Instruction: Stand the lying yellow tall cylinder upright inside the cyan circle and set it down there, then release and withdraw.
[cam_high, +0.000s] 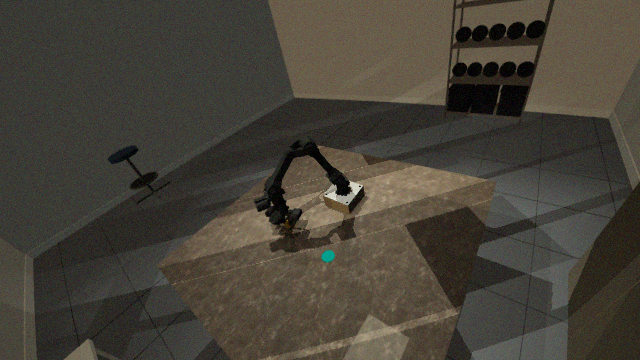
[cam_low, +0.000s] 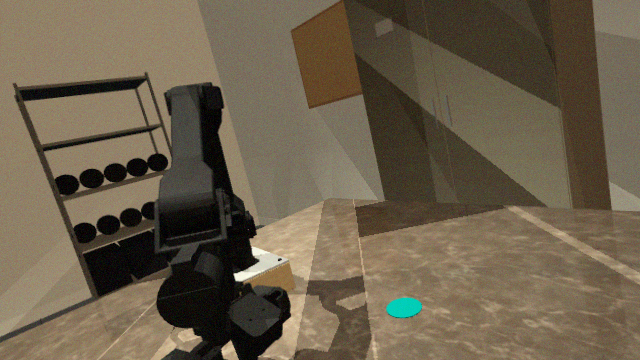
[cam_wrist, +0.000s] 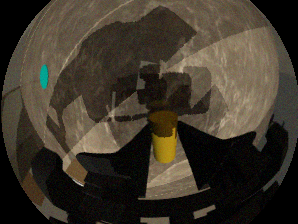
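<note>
Now: gripper tip 9 cm short of the cyan circle, 27 cm to the right of it and 2 cm above it. Round my gripper tip: yellow tall cylinder: 2 cm behind.
</note>
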